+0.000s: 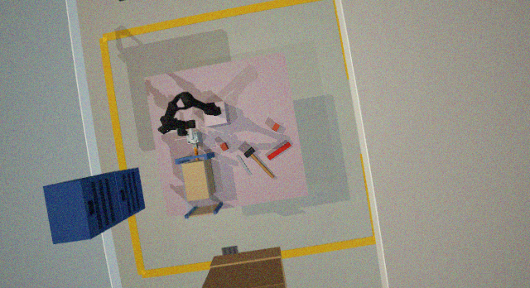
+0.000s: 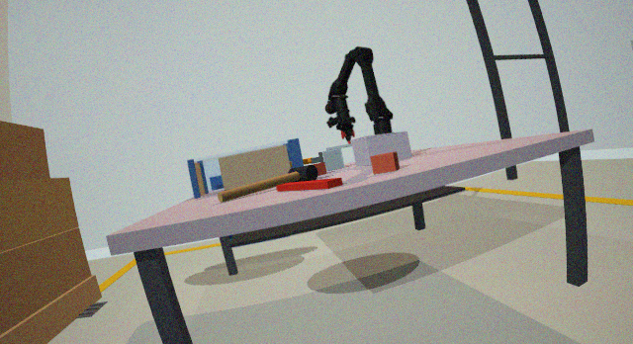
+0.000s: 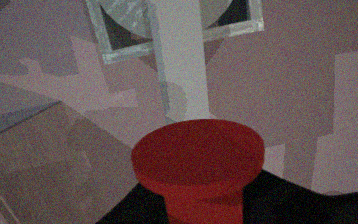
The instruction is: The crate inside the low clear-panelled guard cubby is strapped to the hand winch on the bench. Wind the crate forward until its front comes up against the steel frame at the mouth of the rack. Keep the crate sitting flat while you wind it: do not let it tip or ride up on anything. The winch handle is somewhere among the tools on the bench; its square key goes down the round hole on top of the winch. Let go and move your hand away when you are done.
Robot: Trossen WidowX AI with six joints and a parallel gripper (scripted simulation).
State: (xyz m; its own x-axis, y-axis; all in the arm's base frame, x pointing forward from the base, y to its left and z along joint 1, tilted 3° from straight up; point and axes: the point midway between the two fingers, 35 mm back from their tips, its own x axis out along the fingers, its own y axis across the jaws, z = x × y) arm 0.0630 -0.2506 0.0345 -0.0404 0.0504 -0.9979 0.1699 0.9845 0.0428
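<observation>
Now: the winch handle 4 cm ahead of my gripper tip, 1 cm to the right of it and 1 cm below it. From my gripper tip the other things lie so: grey winch: 8 cm ahead, 2 cm to the right, 8 cm below; blue steel frame: 26 cm ahead, 3 cm to the right, 1 cm below; red knob: 2 cm above.
</observation>
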